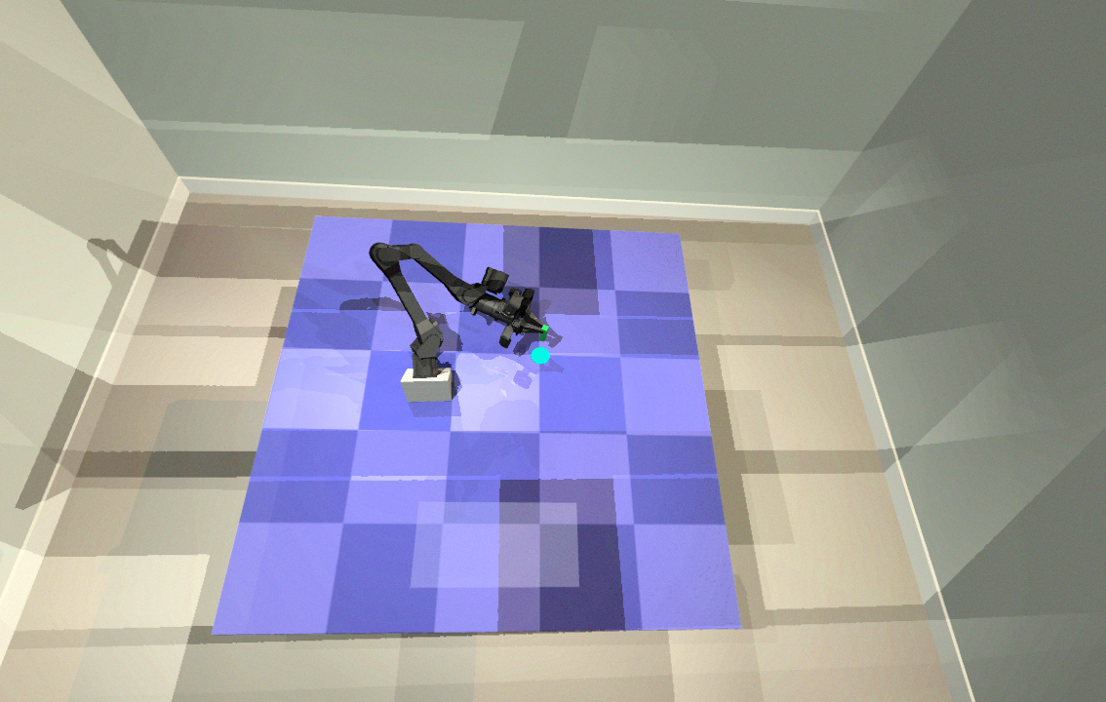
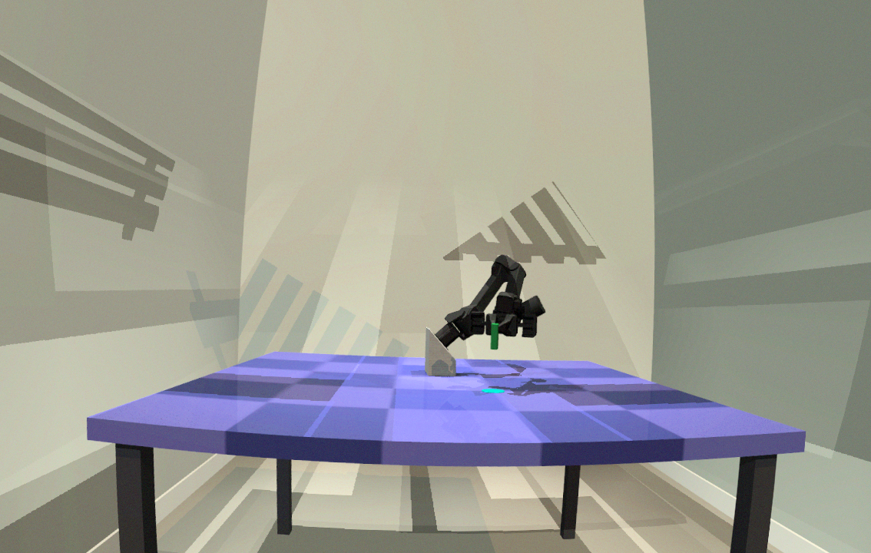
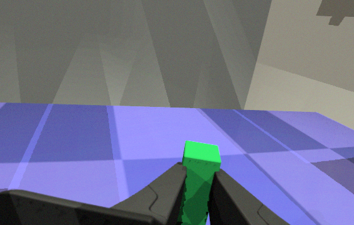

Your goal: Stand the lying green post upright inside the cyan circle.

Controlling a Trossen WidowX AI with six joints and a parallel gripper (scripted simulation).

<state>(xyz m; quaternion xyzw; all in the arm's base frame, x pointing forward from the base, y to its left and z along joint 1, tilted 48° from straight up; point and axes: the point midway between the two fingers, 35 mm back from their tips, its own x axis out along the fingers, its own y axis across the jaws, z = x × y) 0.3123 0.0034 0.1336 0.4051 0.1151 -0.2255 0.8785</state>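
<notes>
My gripper tip is now 16 cm above the cyan circle. Also, from my gripper tip: green post (2 cm below).
</notes>
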